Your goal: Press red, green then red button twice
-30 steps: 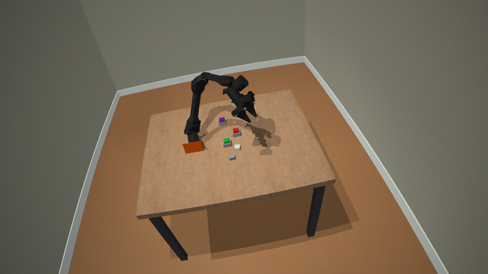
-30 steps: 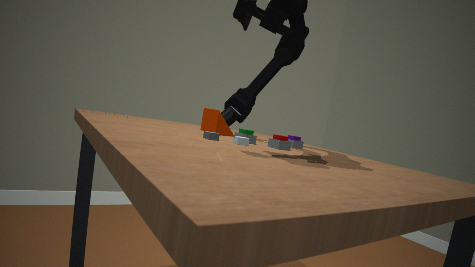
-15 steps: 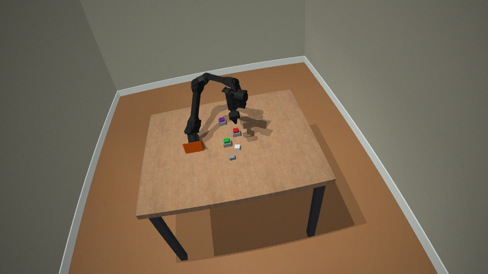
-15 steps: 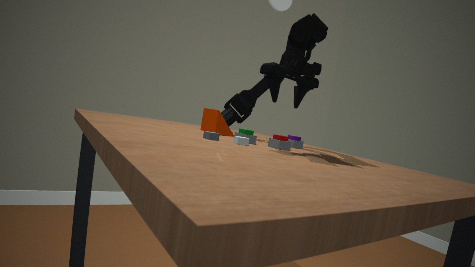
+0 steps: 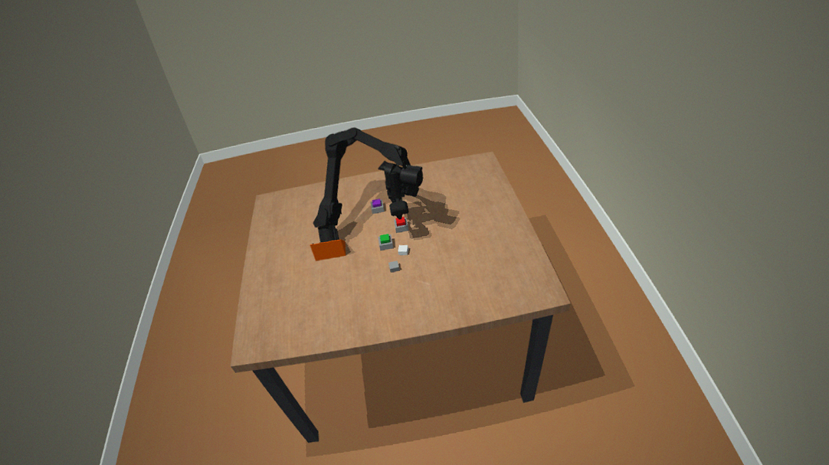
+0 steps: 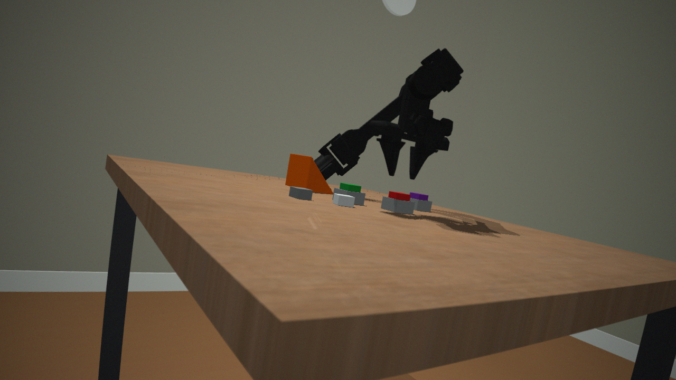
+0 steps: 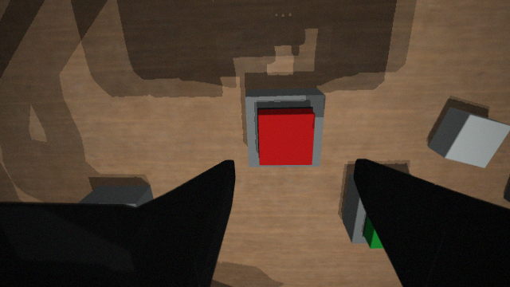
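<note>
Now: the red button 40 mm below my gripper tip. From my gripper tip the other things lie so: light grey block: 20 mm behind, 130 mm to the right, 60 mm below; then purple button: 70 mm behind, 140 mm to the left, 40 mm below; then green button: 70 mm behind, 70 mm to the right, 40 mm below.
</note>
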